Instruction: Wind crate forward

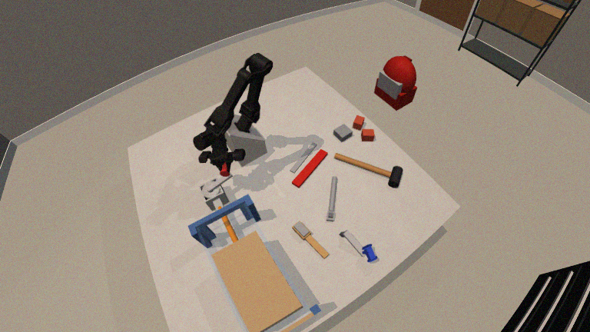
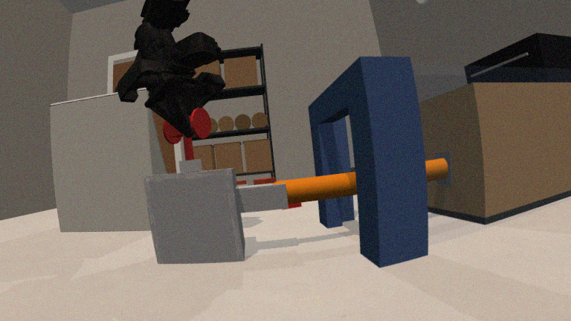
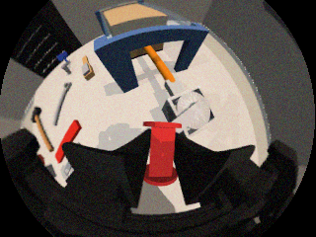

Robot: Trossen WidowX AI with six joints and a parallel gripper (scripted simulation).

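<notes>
Now: the red-knobbed crank 30 mm to the right of my gripper tip, 30 mm below it and 10 mm behind it. Round my gripper tip: grey winch: 100 mm to the right, 100 mm below, 10 mm behind; red knob: 10 mm to the left, 10 mm behind; blue steel frame: 160 mm ahead, 90 mm to the right, 30 mm below.
</notes>
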